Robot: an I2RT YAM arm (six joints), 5 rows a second.
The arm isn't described. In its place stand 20 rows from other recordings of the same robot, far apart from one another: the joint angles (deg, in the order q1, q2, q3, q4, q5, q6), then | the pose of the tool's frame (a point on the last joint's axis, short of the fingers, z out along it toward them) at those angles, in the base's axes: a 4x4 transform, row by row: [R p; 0 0 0 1], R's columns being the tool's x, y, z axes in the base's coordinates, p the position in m.
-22.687, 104.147, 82.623, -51.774, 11.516, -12.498 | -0.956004 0.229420 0.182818 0.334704; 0.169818 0.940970 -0.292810 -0.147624; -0.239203 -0.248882 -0.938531 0.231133; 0 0 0 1
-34.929, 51.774, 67.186, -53.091, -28.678, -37.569 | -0.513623 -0.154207 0.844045 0.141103; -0.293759 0.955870 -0.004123 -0.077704; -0.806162 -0.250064 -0.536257 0.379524; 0 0 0 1
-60.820, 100.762, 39.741, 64.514, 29.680, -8.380 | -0.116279 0.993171 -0.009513 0.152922; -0.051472 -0.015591 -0.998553 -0.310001; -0.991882 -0.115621 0.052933 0.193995; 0 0 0 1
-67.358, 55.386, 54.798, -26.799, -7.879, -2.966 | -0.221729 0.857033 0.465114 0.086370; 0.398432 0.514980 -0.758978 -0.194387; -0.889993 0.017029 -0.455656 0.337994; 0 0 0 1
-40.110, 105.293, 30.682, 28.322, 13.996, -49.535 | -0.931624 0.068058 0.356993 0.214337; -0.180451 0.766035 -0.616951 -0.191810; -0.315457 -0.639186 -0.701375 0.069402; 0 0 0 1
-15.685, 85.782, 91.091, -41.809, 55.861, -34.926 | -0.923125 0.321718 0.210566 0.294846; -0.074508 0.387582 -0.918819 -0.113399; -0.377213 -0.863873 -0.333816 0.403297; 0 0 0 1
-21.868, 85.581, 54.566, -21.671, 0.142, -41.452 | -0.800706 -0.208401 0.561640 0.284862; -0.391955 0.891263 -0.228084 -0.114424; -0.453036 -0.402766 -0.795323 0.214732; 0 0 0 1
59.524, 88.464, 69.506, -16.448, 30.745, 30.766 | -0.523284 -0.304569 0.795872 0.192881; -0.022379 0.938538 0.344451 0.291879; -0.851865 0.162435 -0.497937 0.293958; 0 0 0 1
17.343, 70.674, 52.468, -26.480, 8.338, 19.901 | -0.698062 0.043699 0.714702 0.251404; 0.134842 0.988300 0.071274 0.073103; -0.703226 0.146126 -0.695788 0.266267; 0 0 0 1
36.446, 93.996, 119.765, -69.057, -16.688, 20.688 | -0.776429 -0.494800 0.390295 0.244612; -0.152719 0.748583 0.645213 0.193356; -0.611420 0.441357 -0.656787 0.463284; 0 0 0 1
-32.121, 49.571, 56.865, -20.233, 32.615, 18.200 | 0.098689 0.907328 0.408676 0.146935; 0.248675 0.375165 -0.892979 -0.114903; -0.963546 0.189755 -0.188605 0.381797; 0 0 0 1
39.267, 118.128, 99.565, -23.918, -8.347, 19.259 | -0.727490 -0.496975 0.473047 0.365534; -0.173222 0.800155 0.574235 0.305510; -0.663892 0.335809 -0.668192 0.251443; 0 0 0 1
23.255, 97.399, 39.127, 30.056, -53.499, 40.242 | -0.903712 -0.395405 0.164191 0.280626; 0.029897 0.324283 0.945488 0.151743; -0.427095 0.859358 -0.281237 0.153472; 0 0 0 1
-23.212, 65.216, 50.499, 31.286, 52.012, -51.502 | -0.570064 0.788296 0.231552 0.221888; -0.279662 0.078825 -0.956857 -0.125685; -0.772539 -0.610226 0.175521 0.376327; 0 0 0 1
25.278, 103.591, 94.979, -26.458, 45.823, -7.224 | -0.544760 0.166020 0.821994 0.385376; -0.354162 0.842954 -0.404967 0.153750; -0.760135 -0.511729 -0.400409 0.335972; 0 0 0 1
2.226, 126.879, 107.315, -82.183, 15.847, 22.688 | -0.938454 0.291622 -0.185099 0.407413; 0.334856 0.899560 -0.280471 0.006108; 0.084716 -0.325190 -0.941846 0.193192; 0 0 0 1
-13.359, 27.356, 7.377, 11.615, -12.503, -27.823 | -0.133183 -0.050862 0.989786 0.141764; -0.436718 0.899511 -0.012540 -0.025744; -0.889685 -0.433927 -0.142012 0.191673; 0 0 0 1
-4.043, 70.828, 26.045, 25.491, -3.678, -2.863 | -0.329647 -0.006510 0.944082 0.252370; -0.026670 0.999641 -0.002419 -0.015548; -0.943728 -0.025976 -0.329702 0.196677; 0 0 0 1
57.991, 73.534, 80.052, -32.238, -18.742, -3.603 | -0.169469 -0.969003 0.179759 0.138087; -0.383385 0.232850 0.893754 0.242489; -0.907908 0.082547 -0.410962 0.407353; 0 0 0 1
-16.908, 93.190, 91.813, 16.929, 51.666, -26.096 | -0.167017 0.924156 0.343572 0.349351; -0.234388 0.301261 -0.924286 -0.135380; -0.957689 -0.234901 0.166296 0.456947; 0 0 0 1
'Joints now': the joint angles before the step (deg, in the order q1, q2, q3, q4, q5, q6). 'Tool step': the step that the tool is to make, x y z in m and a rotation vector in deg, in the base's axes. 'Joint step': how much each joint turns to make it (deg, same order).
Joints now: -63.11 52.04 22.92 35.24 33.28 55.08
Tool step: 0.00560 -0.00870 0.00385 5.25 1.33 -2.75
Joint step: 0.77 2.33 4.27 -7.94 3.58 1.26
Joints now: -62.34 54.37 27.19 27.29 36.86 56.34
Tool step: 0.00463 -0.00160 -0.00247 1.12 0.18 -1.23
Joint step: 1.20 1.31 0.50 -0.57 2.42 0.50
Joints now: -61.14 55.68 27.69 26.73 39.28 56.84
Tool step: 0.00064 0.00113 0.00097 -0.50 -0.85 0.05
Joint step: 0.33 -0.24 -0.05 0.24 0.27 0.65
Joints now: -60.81 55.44 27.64 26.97 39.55 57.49
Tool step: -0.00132 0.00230 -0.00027 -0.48 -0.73 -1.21
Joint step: 0.17 -0.61 -0.48 0.28 1.37 0.55
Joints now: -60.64 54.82 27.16 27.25 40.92 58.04
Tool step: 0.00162 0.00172 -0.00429 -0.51 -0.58 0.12
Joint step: 0.68 0.20 -1.14 1.85 0.56 0.34
